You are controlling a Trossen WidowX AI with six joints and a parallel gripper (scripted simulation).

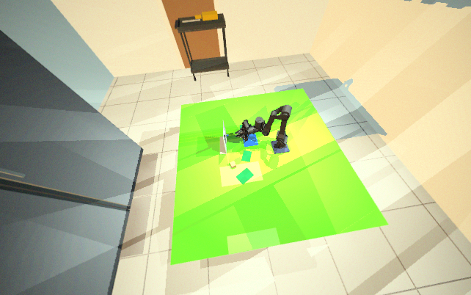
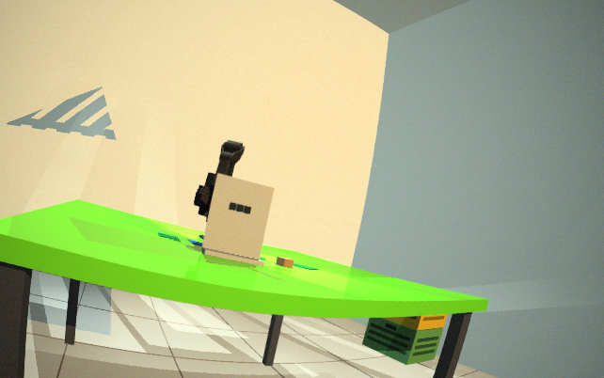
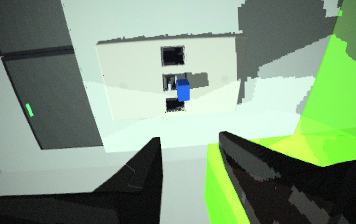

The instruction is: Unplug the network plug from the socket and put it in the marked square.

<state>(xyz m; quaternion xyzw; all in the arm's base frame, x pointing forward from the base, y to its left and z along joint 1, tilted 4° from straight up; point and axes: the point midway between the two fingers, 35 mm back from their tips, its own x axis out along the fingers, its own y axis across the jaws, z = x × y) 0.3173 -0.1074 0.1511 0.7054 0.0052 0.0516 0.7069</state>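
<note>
My gripper tip is 7 cm short of the blue network plug and 1 cm to the left of it. Round my gripper tip: pale upright panel: 9 cm ahead, 4 cm below, 2 cm to the right; blue marked square: 14 cm below, 13 cm behind, 1 cm to the right.
</note>
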